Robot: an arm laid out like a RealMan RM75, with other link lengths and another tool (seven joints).
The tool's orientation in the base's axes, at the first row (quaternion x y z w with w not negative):
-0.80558 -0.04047 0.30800 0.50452
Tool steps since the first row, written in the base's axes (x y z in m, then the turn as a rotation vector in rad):
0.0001 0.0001 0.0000 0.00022 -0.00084 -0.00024
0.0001 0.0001 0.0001 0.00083 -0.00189 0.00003
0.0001 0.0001 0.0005 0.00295 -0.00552 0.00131
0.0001 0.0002 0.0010 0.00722 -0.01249 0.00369
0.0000 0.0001 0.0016 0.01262 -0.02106 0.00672
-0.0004 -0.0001 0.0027 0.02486 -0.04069 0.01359
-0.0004 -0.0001 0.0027 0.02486 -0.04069 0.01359
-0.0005 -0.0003 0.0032 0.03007 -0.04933 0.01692
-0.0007 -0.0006 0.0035 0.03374 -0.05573 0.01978
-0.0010 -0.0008 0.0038 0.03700 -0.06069 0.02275
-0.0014 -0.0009 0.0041 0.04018 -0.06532 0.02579
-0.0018 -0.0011 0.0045 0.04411 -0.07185 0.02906
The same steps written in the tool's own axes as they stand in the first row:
0.0001 -0.0001 0.0000 -0.00003 0.00056 -0.00071
0.0001 -0.0002 0.0000 -0.00005 0.00069 -0.00194
-0.0001 -0.0005 -0.0001 -0.00029 0.00087 -0.00633
-0.0003 -0.0010 -0.0002 -0.00055 0.00123 -0.01483
-0.0007 -0.0014 -0.0004 -0.00079 0.00154 -0.02540
-0.0016 -0.0021 -0.0007 -0.00143 0.00235 -0.04951
-0.0016 -0.0021 -0.0007 -0.00143 0.00235 -0.04951
-0.0020 -0.0024 -0.0009 -0.00199 0.00250 -0.06011
-0.0024 -0.0025 -0.0012 -0.00273 0.00232 -0.06799
-0.0028 -0.0025 -0.0012 -0.00332 0.00145 -0.07454
-0.0033 -0.0027 -0.0012 -0.00388 0.00038 -0.08082
-0.0039 -0.0028 -0.0013 -0.00465 -0.00014 -0.08906

